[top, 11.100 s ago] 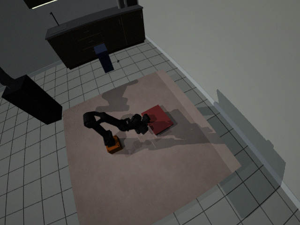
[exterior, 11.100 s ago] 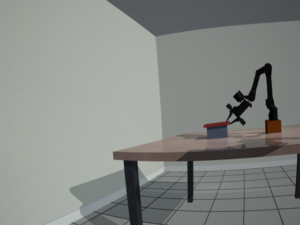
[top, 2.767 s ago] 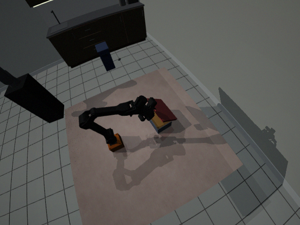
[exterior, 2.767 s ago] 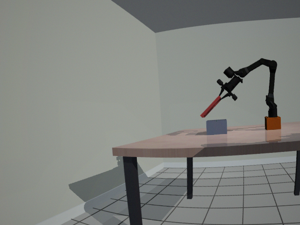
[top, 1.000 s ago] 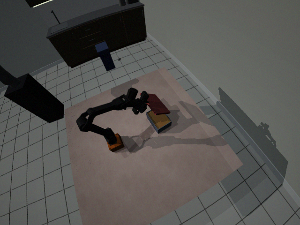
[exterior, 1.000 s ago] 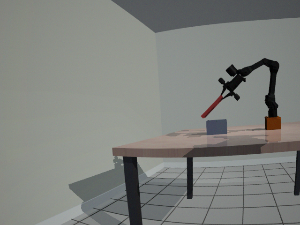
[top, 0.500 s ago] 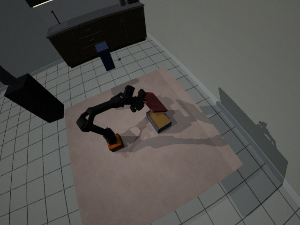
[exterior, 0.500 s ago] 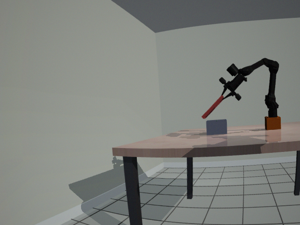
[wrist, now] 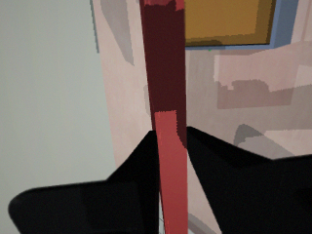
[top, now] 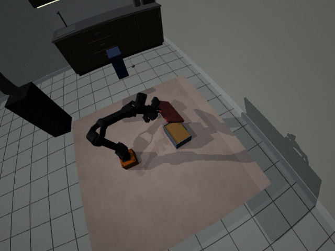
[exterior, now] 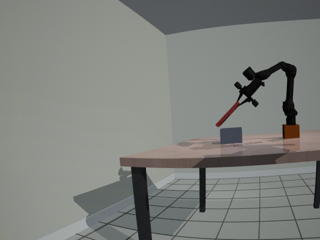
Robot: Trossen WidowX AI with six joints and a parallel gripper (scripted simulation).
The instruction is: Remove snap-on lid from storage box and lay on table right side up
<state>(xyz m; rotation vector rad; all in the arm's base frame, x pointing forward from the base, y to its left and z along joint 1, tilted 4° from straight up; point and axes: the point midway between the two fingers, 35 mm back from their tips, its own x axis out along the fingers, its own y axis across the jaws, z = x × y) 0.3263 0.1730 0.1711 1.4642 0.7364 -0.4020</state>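
Now: the red lid 6 cm ahead of my gripper tip, 5 cm below it and 1 cm to the left of it. The rest, counted from my gripper tip: storage box 18 cm below, 13 cm to the right, 8 cm ahead.
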